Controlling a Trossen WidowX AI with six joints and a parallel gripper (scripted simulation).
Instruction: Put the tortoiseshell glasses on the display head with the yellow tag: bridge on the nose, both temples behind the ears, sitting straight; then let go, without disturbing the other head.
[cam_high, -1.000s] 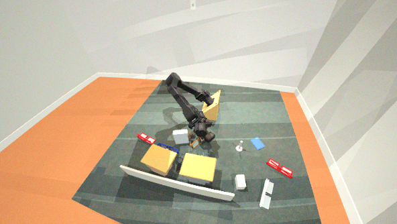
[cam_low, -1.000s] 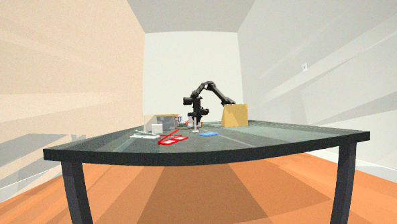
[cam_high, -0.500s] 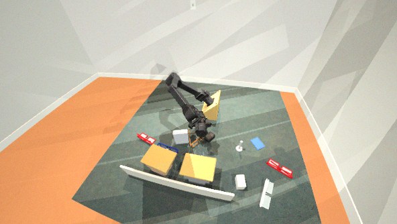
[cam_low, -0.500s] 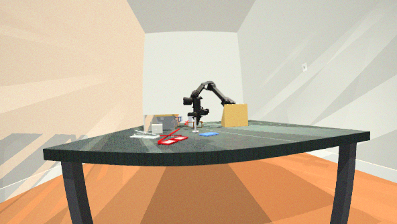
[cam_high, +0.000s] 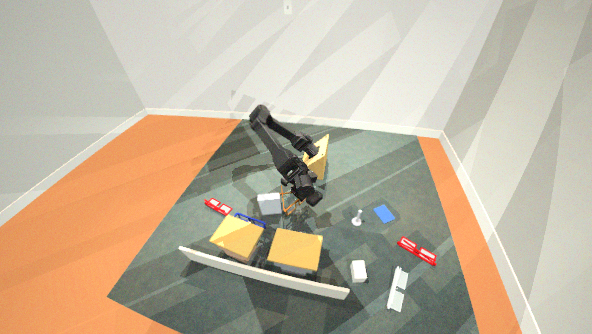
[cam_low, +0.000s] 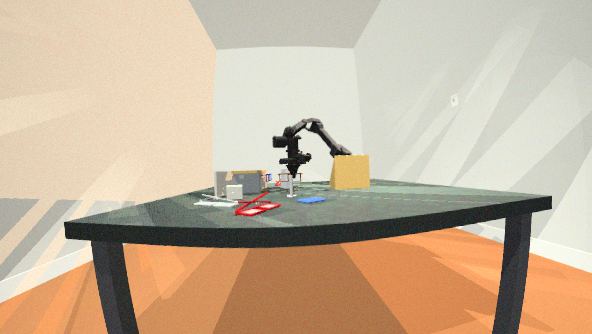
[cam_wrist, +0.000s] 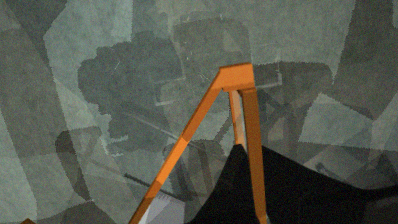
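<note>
Now: the white stand 250 mm to the left of my gripper tip, 40 mm below it and 20 mm ahead of it. From my gripper tip the other things lie so: long white bar: 340 mm ahead, 80 mm to the right, 10 mm below; then grey head: 210 mm ahead, 30 mm to the left; then grey block: 130 mm to the right, 40 mm ahead, 10 mm below.
</note>
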